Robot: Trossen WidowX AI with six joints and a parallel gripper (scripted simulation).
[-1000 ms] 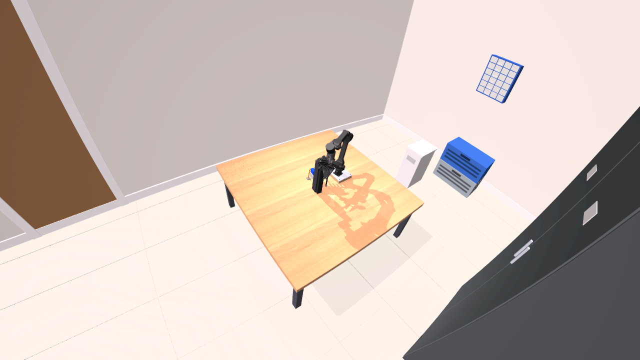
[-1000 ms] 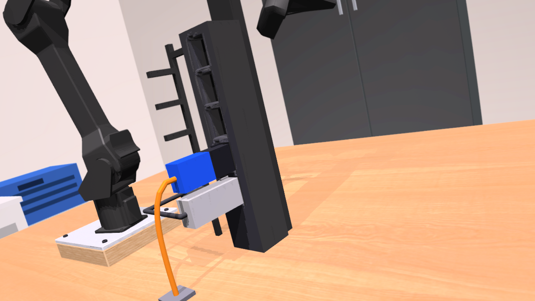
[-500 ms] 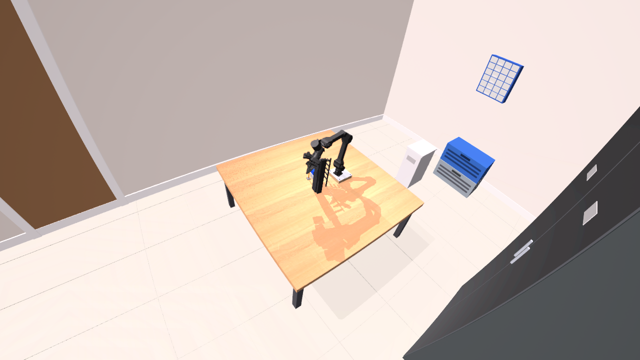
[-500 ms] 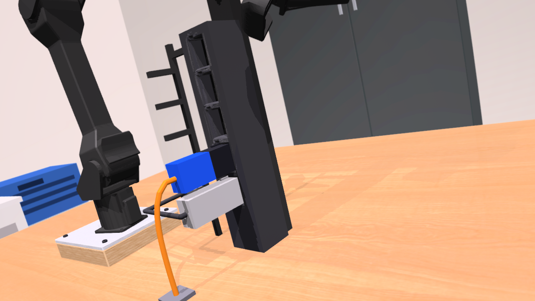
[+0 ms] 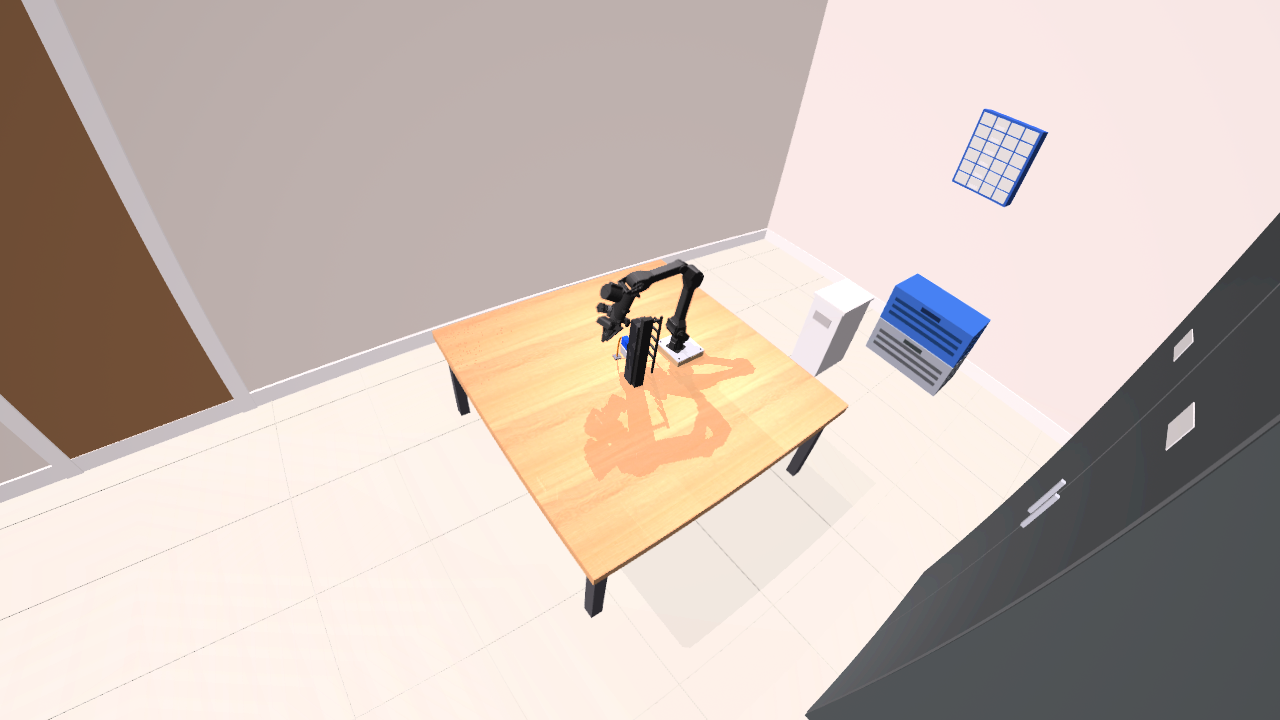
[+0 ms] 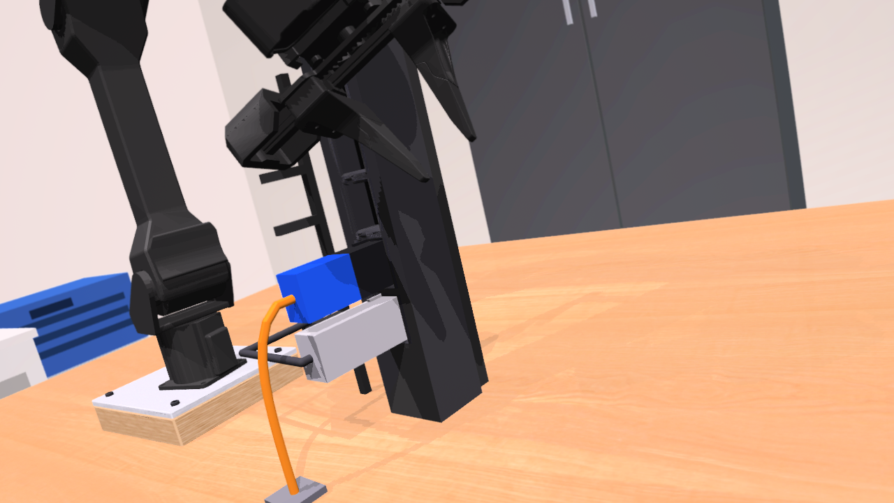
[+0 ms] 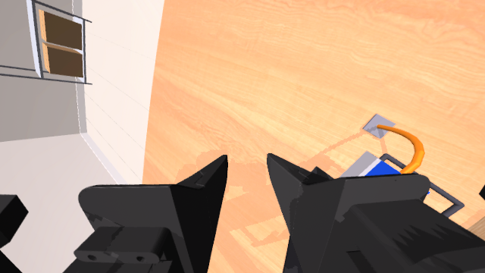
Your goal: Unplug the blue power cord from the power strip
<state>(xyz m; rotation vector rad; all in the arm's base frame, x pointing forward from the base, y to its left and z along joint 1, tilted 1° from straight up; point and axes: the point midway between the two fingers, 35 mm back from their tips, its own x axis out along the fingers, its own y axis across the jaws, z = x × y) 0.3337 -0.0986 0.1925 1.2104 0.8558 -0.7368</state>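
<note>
My gripper tip is now 12 cm past the blue plug, 3 cm to the right of it and 6 cm above it.
</note>
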